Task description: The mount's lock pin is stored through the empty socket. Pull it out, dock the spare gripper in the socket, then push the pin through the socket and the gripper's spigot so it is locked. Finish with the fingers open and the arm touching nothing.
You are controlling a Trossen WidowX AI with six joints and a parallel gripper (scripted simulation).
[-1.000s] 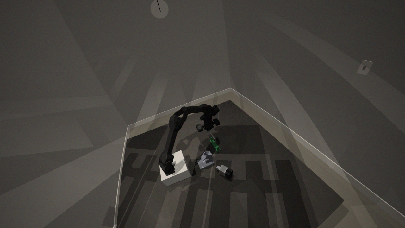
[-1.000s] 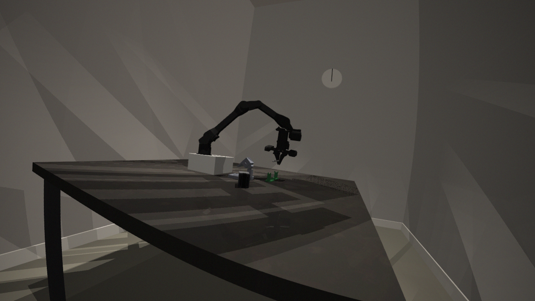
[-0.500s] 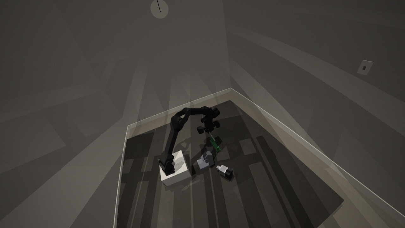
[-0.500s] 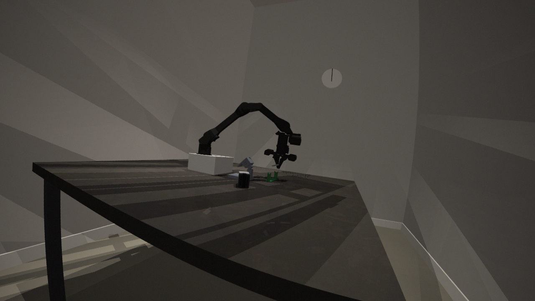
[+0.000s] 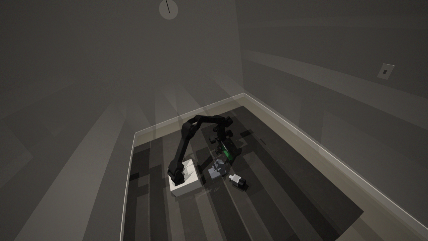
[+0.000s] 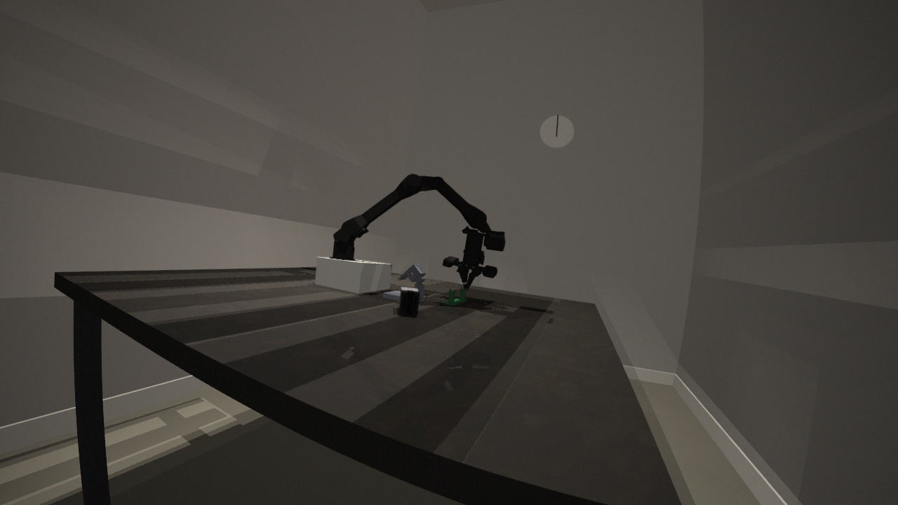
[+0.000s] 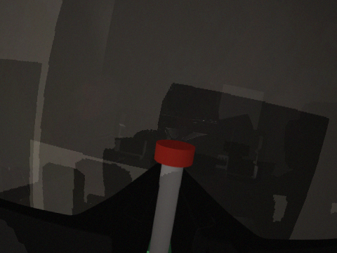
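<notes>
My gripper tip is 100 mm to the left of the green cradle and 10 mm above it. Round my gripper tip: spare gripper: 60 mm behind, 350 mm to the right; grey mount: 120 mm behind, 210 mm to the right, 20 mm above.
</notes>
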